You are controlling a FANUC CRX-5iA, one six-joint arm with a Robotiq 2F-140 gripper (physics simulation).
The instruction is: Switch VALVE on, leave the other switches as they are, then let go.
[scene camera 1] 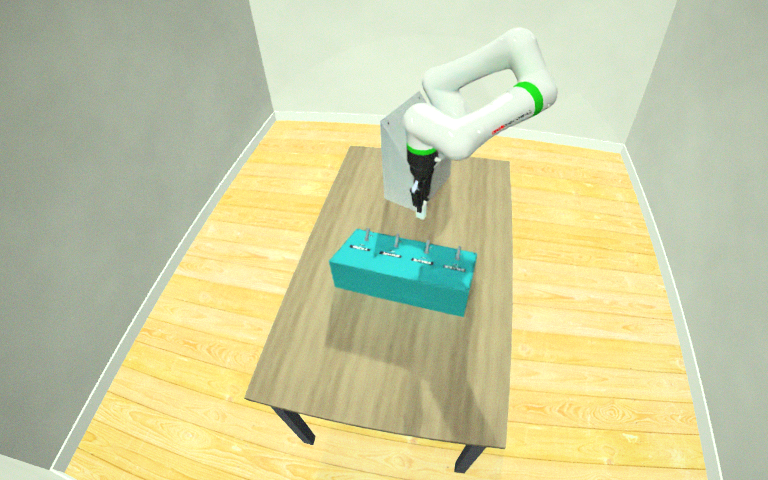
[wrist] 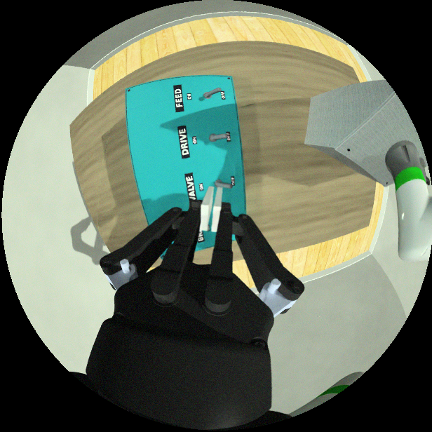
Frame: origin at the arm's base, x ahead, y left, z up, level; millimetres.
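Seen in the pictures: gripper, between the fingertips: (scene camera 1: 420, 216).
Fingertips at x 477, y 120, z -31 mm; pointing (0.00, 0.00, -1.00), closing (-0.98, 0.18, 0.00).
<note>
Offsets run from my fingertips to a thing's top centre. Level surfaces: height alone.
The teal switch box (scene camera 1: 396, 289) (wrist: 155, 160) stands on the table. The VALVE switch @(27 mm left, 10 mm back, 137 mm down) (scene camera 1: 427, 246) (wrist: 224, 184) is the third from the left in the scene view; its grey lever leans to the OFF side. The FEED switch @(213 mm right, 3 mm back, 137 mm down) (scene camera 1: 367, 234) (wrist: 212, 93) and the DRIVE switch @(93 mm right, 6 mm back, 137 mm down) (scene camera 1: 397, 241) (wrist: 219, 137) lean to OFF as well. The BRAKE switch @(147 mm left, 13 mm back, 137 mm down) (scene camera 1: 458, 252) is at the right end in the scene view; its lever is hidden by the gripper in the wrist view. My gripper (scene camera 1: 420, 212) (wrist: 214, 196) is shut and empty, above and behind the box, apart from the levers.
The wooden table @(264 mm down) (scene camera 1: 362, 384) (wrist: 295, 200) carries the box and the grey robot pedestal (scene camera 1: 396, 164) (wrist: 345, 120), which stands behind the box. The white arm (scene camera 1: 481, 121) reaches over from the pedestal. Pale walls surround the wooden floor.
</note>
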